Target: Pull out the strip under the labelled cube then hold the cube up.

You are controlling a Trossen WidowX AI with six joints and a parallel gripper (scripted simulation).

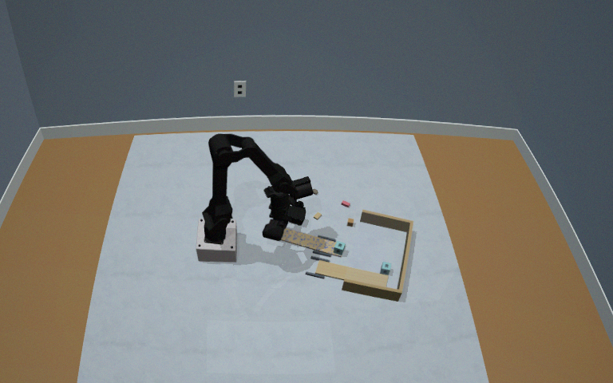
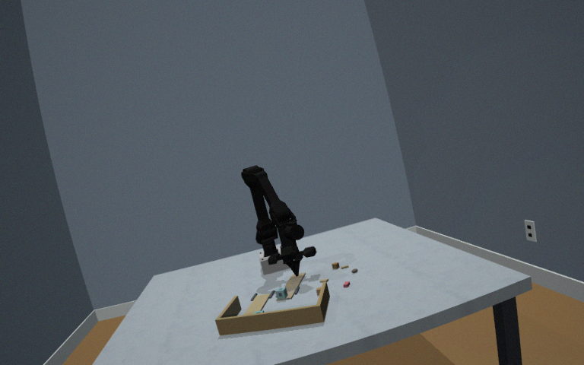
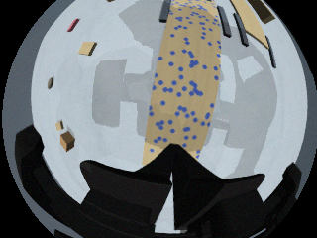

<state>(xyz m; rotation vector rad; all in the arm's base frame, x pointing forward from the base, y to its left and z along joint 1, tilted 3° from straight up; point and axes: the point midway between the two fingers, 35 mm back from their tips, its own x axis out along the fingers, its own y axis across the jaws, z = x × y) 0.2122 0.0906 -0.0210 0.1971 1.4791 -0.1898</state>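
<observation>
Right now the tan chip is 13 cm ahead of my gripper tip and 9 cm to the left of it. Also, from my gripper tip: grey pebble: 21 cm to the left, 11 cm ahead; red piece: 23 cm ahead, 16 cm to the left.
</observation>
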